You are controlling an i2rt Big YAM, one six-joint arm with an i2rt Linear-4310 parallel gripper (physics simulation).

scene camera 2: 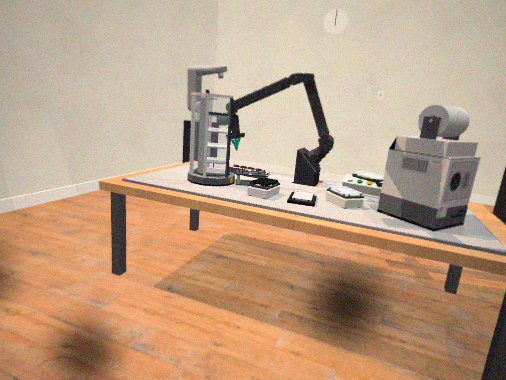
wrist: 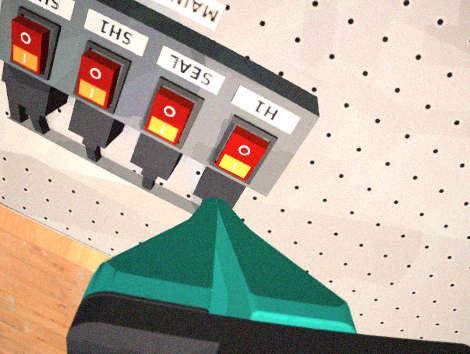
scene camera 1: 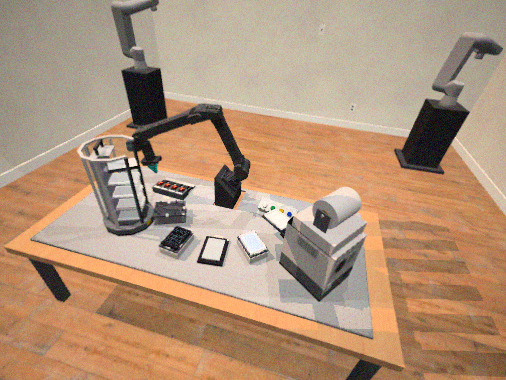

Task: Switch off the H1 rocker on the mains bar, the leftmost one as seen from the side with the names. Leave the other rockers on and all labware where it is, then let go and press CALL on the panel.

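Seen in the pictures: gripper, fingertip midpoint: [scene camera 2: 236, 150] [wrist: 212, 212] [scene camera 1: 156, 172]; arm's base, link origin: [scene camera 2: 310, 159] [scene camera 1: 229, 181].
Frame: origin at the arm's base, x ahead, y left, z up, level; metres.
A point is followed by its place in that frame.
Observation:
The mains bar [scene camera 1: 173, 189] @[x 0.069, y -0.336, z -0.085 m] [scene camera 2: 250, 171] [wrist: 200, 106] @[x 0.064, y -0.402, z -0.089 m] lies at the back left of the table, its name labels upside down in the wrist view. The red H1 rocker [wrist: 243, 151] @[x 0.052, y -0.436, z -0.080 m] is at its right end there, with its yellow "I" part showing. The SEAL rocker [wrist: 170, 115] @[x 0.055, y -0.388, z -0.081 m], SH1 rocker [wrist: 98, 79] @[x 0.059, y -0.339, z -0.081 m] and another rocker [wrist: 30, 45] @[x 0.063, y -0.290, z -0.081 m] show the same lit yellow or orange part. My gripper [scene camera 1: 154, 169] @[x 0.069, y -0.431, z 0.008 m] [scene camera 2: 236, 145] @[x 0.069, y -0.431, z 0.008 m] [wrist: 212, 212] @[x 0.069, y -0.431, z 0.008 m] is shut and empty, above the bar, its tips over the H1 plug in the wrist view. The panel [scene camera 1: 268, 206] @[x 0.083, y 0.246, z -0.067 m] [scene camera 2: 362, 184] @[x 0.103, y 0.300, z -0.079 m] has coloured buttons; its names are unreadable.
A round glass-sided shelf tower [scene camera 1: 128, 225] @[x 0.432, y -0.392, z -0.072 m] [scene camera 2: 210, 179] @[x 0.448, y -0.408, z -0.099 m] stands close left of my gripper. A grey box [scene camera 1: 170, 212] @[x 0.284, y -0.243, z -0.072 m] lies before the bar. A dark-topped block [scene camera 1: 176, 241] @[x 0.470, y -0.115, z -0.062 m], a black-framed plate [scene camera 1: 214, 251] @[x 0.440, y 0.062, z -0.109 m] and a white block [scene camera 1: 252, 245] @[x 0.378, y 0.235, z -0.077 m] lie nearer the front. A large machine [scene camera 1: 320, 250] @[x 0.510, y 0.520, z 0.133 m] [scene camera 2: 425, 185] @[x 0.511, y 0.519, z 0.029 m] stands right.

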